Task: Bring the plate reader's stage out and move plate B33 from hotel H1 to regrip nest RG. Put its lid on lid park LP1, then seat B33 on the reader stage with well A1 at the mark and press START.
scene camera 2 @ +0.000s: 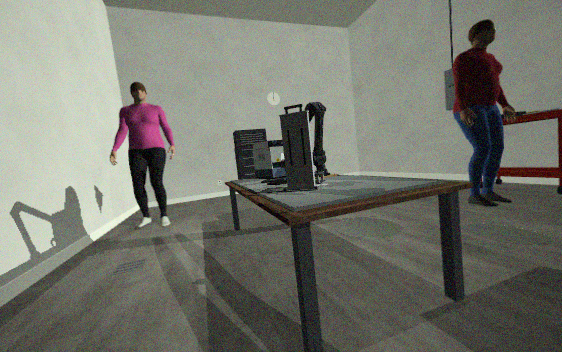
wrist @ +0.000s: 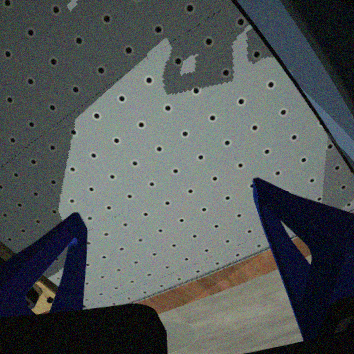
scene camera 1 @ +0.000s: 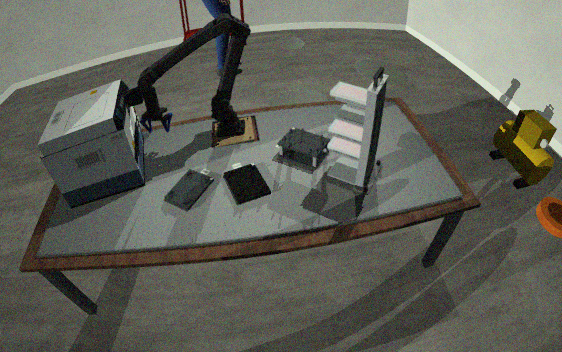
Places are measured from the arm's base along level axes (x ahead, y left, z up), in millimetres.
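Pixels of known places: gripper, fingertip midpoint: (wrist: 165,204) (scene camera 1: 159,131); arm's base, link origin: (scene camera 1: 231,129).
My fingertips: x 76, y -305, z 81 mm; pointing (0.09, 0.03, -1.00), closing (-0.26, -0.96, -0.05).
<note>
For each thing: its top centre in the pictures, then the offset to it from my fingertips. "*": a spot on its surface instead.
- plate reader, top centre: (scene camera 1: 83,107) (scene camera 2: 276,141) dx +122, dy -256, dz +246 mm
- hotel's top handle, surface spot: (scene camera 1: 379,75) (scene camera 2: 288,107) * dx +272, dy +803, dz +333 mm
The plate reader (scene camera 1: 92,157) (scene camera 2: 262,159) is a grey box at the table's left end; its blue lower side (wrist: 320,70) shows at the upper right of the wrist view. No stage is seen sticking out. My gripper (scene camera 1: 159,130) (wrist: 165,204) is open and empty, above the table beside the reader's front. The hotel (scene camera 1: 372,130) (scene camera 2: 296,150) stands at the right, with several pale pinkish-topped plates on its shelves; I cannot tell which is B33. A dark raised stand (scene camera 1: 304,145), probably the regrip nest, is left of it. Two flat dark pads (scene camera 1: 190,190) (scene camera 1: 247,183) lie mid-table; their labels are unreadable.
The arm's base sits on a wooden board (scene camera 1: 250,127) at the table's back edge. The hotel's top handle (scene camera 1: 379,75) (scene camera 2: 293,107) stands high. A person in blue trousers (scene camera 1: 221,50) is behind the table. A yellow machine (scene camera 1: 527,147) stands on the floor at the right.
</note>
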